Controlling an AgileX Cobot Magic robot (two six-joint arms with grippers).
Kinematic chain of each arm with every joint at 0, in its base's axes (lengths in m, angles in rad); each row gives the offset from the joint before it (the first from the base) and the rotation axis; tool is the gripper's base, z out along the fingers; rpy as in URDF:
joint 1: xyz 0 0 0.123 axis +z
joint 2: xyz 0 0 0 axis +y
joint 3: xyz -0.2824 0 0.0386 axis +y
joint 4: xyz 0.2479 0 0.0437 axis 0.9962 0 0.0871
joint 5: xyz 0 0 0 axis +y
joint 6: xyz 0.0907 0 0.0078 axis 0.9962 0 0.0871
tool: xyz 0 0 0 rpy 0 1.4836 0
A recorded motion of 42 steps. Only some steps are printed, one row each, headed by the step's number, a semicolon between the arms.
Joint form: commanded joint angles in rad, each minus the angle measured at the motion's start. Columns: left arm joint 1, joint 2, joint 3, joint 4, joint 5, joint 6; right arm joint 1, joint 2, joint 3, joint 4, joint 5, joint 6.
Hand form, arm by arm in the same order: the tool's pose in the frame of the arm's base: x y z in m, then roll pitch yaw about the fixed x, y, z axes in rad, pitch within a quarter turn. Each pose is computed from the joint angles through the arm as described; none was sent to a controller.
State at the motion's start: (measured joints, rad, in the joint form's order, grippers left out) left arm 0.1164 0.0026 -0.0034 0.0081 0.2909 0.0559; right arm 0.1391 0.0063 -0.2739 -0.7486 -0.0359 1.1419
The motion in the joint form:
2: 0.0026 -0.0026 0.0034 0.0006 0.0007 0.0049; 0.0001 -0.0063 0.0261 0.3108 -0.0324 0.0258
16: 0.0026 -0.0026 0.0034 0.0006 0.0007 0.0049; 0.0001 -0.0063 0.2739 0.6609 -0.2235 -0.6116
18: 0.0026 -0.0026 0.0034 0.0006 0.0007 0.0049; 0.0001 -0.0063 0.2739 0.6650 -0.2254 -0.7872
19: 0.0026 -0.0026 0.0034 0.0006 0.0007 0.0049; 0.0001 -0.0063 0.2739 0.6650 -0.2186 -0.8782
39: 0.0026 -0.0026 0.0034 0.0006 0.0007 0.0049; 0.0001 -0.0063 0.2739 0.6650 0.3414 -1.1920
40: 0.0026 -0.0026 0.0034 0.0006 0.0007 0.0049; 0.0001 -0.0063 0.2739 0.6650 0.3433 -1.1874
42: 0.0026 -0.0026 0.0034 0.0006 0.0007 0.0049; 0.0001 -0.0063 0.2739 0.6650 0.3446 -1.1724
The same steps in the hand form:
2: 0.0542 0.0067 0.1867 2.8177 1.3550 2.9321; 0.0305 0.0069 0.2998 1.0041 0.7674 1.3254
16: 0.0542 0.0067 0.1867 2.8177 1.3550 2.9321; 0.0504 0.0091 0.2360 0.8664 1.0204 1.1070
18: 0.0542 0.0067 0.1867 2.8177 1.3550 2.9321; 0.0503 0.0090 0.2362 0.6279 1.1364 0.8371
19: 0.0542 0.0067 0.1867 2.8177 1.3550 2.9321; 0.0506 0.0090 0.2356 0.4571 1.1891 0.6489
39: 0.0542 0.0067 0.1867 2.8177 1.3550 2.9321; 0.0541 0.0053 0.1856 -2.5927 1.3154 -2.4645
40: 0.0542 0.0067 0.1867 2.8177 1.3550 2.9321; 0.0541 0.0052 0.1854 -2.6117 1.3161 -2.4840
42: 0.0542 0.0067 0.1867 2.8177 1.3550 2.9321; 0.0541 0.0052 0.1853 -2.6653 1.3222 -2.5393

